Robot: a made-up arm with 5 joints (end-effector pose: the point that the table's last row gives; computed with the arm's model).
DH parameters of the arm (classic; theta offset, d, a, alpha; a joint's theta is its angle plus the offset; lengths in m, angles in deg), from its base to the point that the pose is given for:
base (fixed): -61.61 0 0.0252 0
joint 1: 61.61 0.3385 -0.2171 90
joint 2: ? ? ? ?
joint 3: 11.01 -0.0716 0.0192 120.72
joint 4: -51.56 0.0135 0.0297 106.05
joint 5: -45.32 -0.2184 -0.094 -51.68
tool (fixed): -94.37 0.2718 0 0
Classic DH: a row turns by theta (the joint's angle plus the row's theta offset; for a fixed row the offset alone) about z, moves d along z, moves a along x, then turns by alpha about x.
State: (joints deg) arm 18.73 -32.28 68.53 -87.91 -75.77
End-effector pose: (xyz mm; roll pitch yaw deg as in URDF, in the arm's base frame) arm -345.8 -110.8 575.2 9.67 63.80 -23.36
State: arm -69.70 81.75 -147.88 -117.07 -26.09
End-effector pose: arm 290.6 286.0 132.2 22.56 -68.65 146.76
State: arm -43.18 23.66 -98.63 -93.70 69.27
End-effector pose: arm -258.0 237.1 458.5 -5.83 7.62 -12.67
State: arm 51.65 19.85 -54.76 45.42 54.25
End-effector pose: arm -317.3 -326.8 439.6 -100.00 40.33 130.51
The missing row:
joint 2: -90 -0.1513 0.0136 -90
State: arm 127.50 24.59 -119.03 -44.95 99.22
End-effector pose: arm 52.0 -287.6 511.6 -18.73 55.83 176.16
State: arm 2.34 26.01 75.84 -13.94 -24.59
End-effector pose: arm -463.8 210.3 122.6 89.68 -21.94 -71.19
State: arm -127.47 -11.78 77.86 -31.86 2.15
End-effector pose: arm 467.4 297.4 236.4 81.05 -10.59 -171.72
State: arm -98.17 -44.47 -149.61 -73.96 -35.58
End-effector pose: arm 320.0 426.9 507.4 -127.35 40.72 -69.05
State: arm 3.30 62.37 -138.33 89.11 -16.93
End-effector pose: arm -487.0 112.0 385.3 77.46 54.21 -50.22
